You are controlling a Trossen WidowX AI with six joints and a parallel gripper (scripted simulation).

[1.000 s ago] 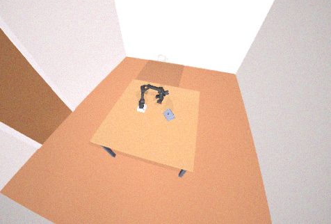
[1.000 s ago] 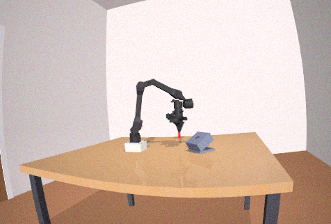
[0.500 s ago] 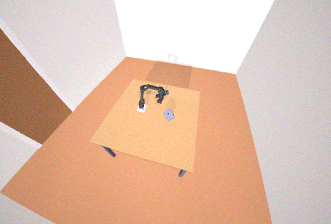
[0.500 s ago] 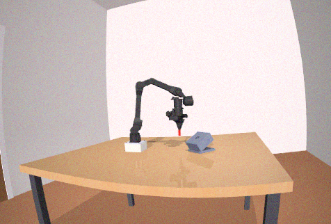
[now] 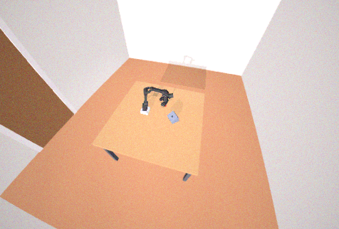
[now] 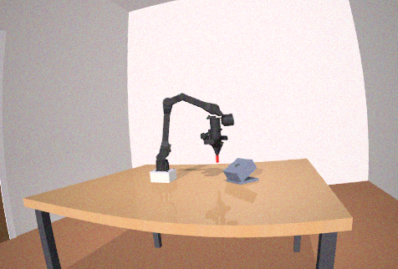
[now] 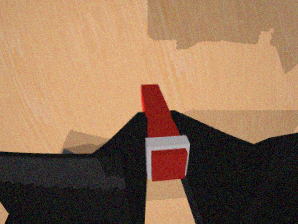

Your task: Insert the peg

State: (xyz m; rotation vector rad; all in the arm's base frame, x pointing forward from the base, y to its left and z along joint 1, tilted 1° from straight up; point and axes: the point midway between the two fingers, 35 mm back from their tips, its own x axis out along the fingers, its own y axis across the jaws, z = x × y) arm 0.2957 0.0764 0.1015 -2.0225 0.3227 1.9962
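Right now the grey sloped panel is 12 cm ahead of my gripper tip, 16 cm to the right of it and 6 cm below it. Round my gripper tip: red square peg: 2 cm above.
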